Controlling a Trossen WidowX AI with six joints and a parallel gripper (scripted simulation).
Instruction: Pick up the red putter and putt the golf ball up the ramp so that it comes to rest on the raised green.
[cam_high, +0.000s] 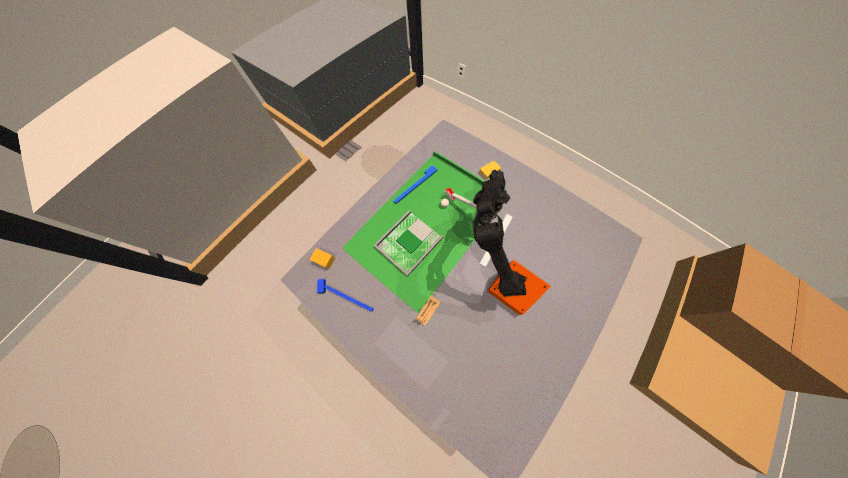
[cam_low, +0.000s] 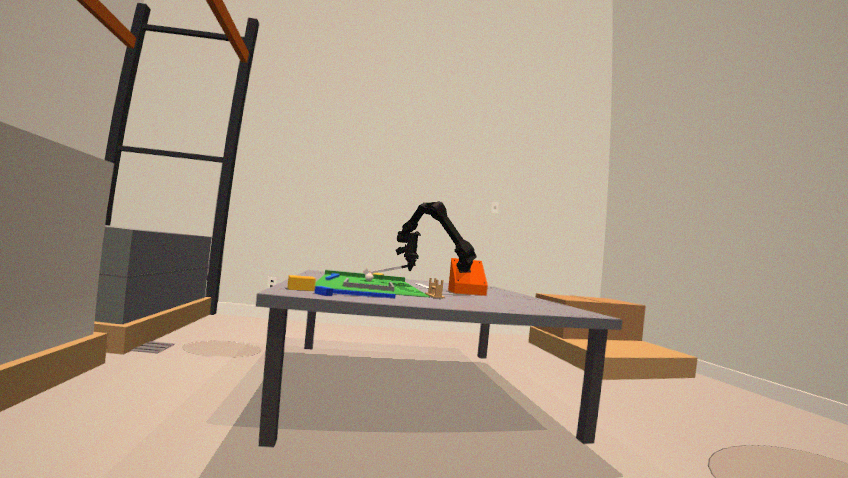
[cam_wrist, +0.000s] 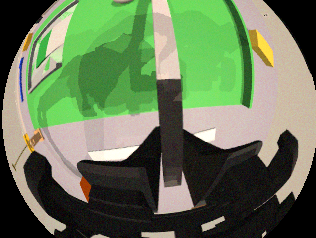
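Now: gripper tip 12 cm short of the red putter, 1 cm to the left of it and 1 cm above it. The rest, counted from my gripper tip: white bar (8 cm behind, 5 cm to the left, 7 cm below); white golf ball (23 cm ahead, 2 cm to the left, 5 cm below); green mat (25 cm ahead, 14 cm to the left, 7 cm below).
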